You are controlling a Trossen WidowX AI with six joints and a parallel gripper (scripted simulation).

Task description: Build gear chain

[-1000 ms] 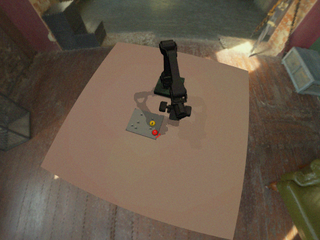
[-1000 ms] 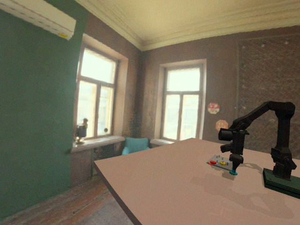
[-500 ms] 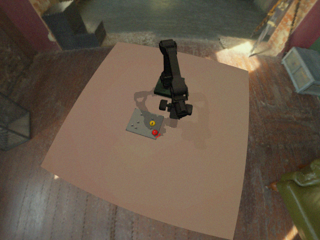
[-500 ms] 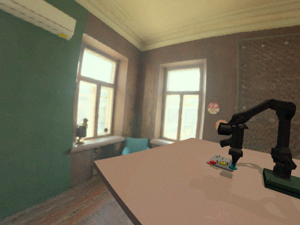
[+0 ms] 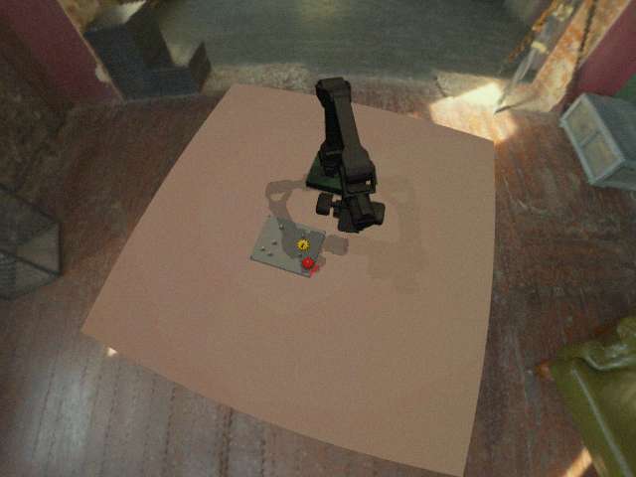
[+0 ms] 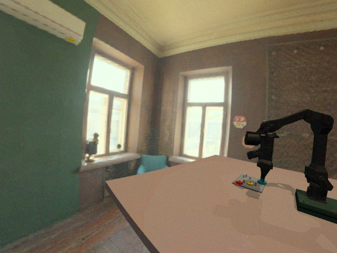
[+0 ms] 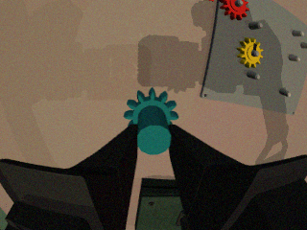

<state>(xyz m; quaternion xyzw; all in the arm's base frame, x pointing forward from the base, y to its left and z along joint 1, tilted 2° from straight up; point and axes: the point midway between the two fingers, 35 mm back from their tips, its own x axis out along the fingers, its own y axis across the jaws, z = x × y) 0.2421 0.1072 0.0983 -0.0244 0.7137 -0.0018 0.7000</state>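
Right now the yellow striped gear is 60 mm ahead of my gripper tip, 130 mm to the right of it and 90 mm below it. The rest, counted from my gripper tip: red gear 120 mm ahead, 100 mm to the right, 90 mm below; then teal gear 10 mm below.
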